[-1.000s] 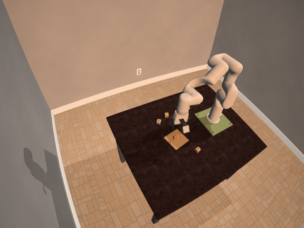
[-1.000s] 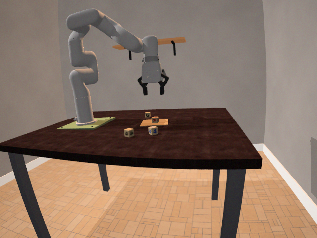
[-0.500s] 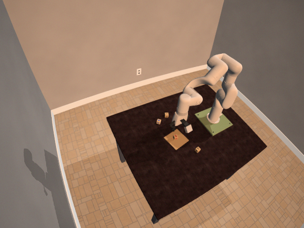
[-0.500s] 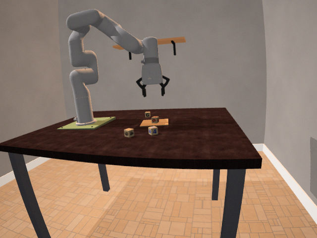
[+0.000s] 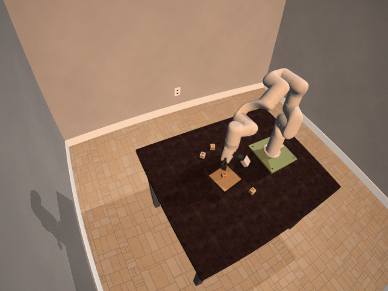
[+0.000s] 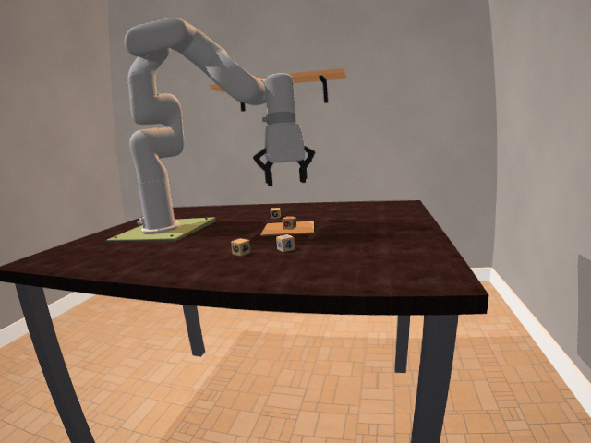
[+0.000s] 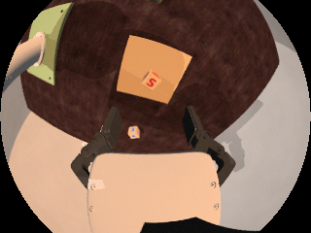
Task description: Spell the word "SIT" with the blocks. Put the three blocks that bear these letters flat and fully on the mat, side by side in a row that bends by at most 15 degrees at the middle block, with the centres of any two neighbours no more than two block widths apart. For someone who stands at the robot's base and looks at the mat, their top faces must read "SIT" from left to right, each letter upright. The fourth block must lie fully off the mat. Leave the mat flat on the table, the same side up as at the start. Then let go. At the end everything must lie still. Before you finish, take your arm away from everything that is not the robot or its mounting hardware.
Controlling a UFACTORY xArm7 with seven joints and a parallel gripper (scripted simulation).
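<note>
Now: the tan mat 13 cm below my hand, 1 cm to the left of it and 1 cm behind it.
</note>
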